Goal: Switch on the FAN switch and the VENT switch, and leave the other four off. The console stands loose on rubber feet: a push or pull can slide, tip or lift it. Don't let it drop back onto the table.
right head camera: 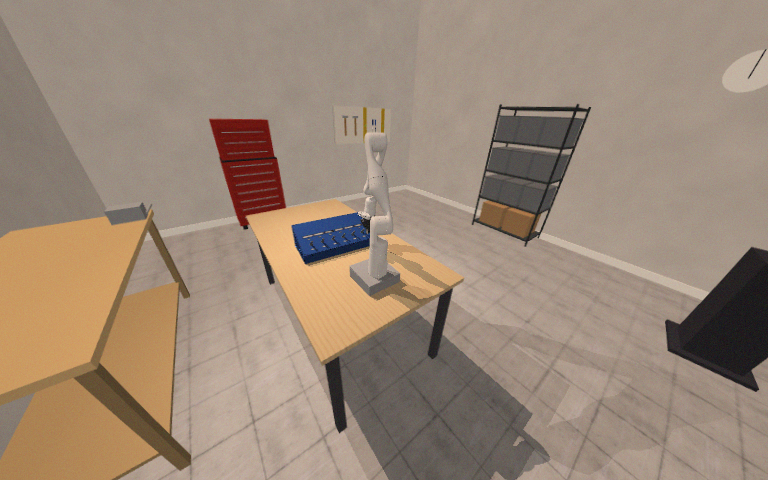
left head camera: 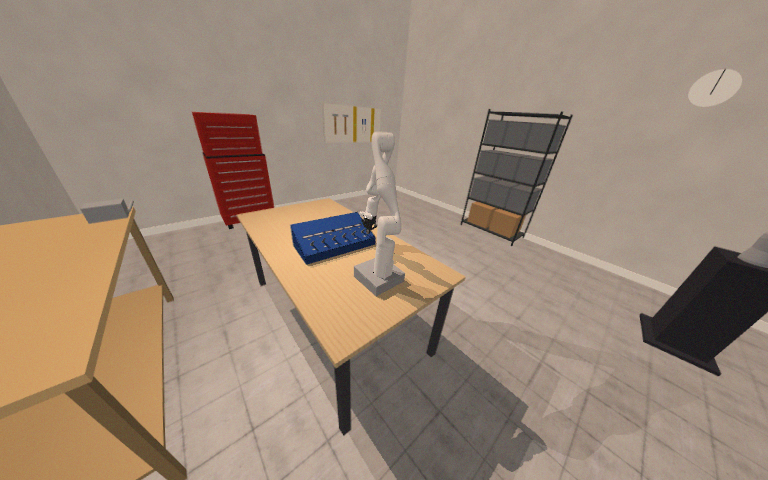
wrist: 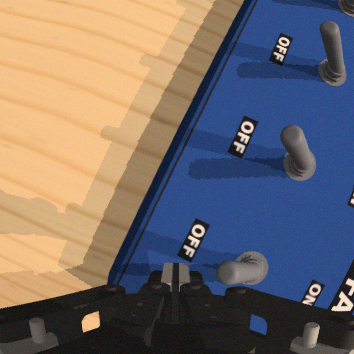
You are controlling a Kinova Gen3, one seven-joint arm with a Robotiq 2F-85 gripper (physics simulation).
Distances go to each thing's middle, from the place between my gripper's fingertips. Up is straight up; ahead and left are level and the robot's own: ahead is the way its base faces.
The fan lever [wrist: 228,272] lies 3 cm ahead of my hand, 2 cm to the left of it and 2 cm above it. Round my hand: blue console [left head camera: 303,233] (14 cm ahead, 18 cm to the left, 1 cm below); horn lever [wrist: 292,137] (4 cm ahead, 9 cm to the left, 2 cm above).
